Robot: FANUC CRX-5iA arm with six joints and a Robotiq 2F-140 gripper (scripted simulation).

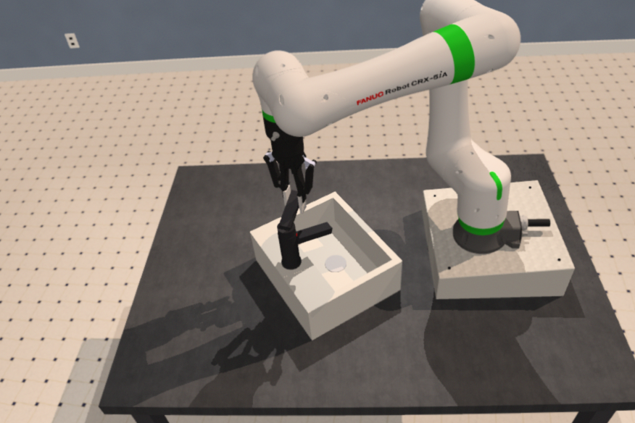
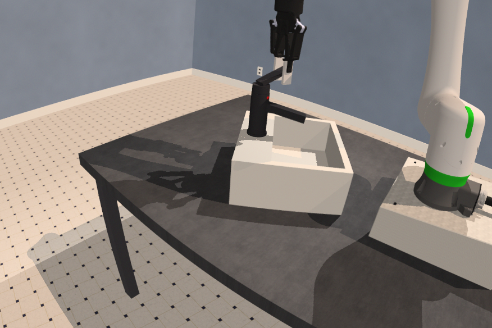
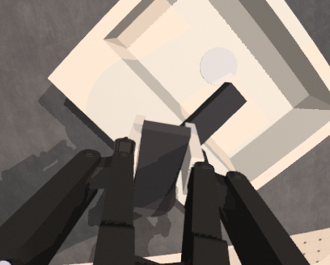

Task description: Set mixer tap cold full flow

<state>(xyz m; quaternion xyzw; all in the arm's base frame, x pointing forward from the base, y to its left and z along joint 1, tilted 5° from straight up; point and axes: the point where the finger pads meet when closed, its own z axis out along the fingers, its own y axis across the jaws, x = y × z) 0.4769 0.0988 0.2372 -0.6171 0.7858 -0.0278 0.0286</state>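
Right now my hand is 1 cm short of the lever, 2 cm to the right of it and 1 cm above it. Round my hand: white basin (8 cm behind, 1 cm to the right, 26 cm below); then black mixer tap (4 cm to the left, 6 cm below).
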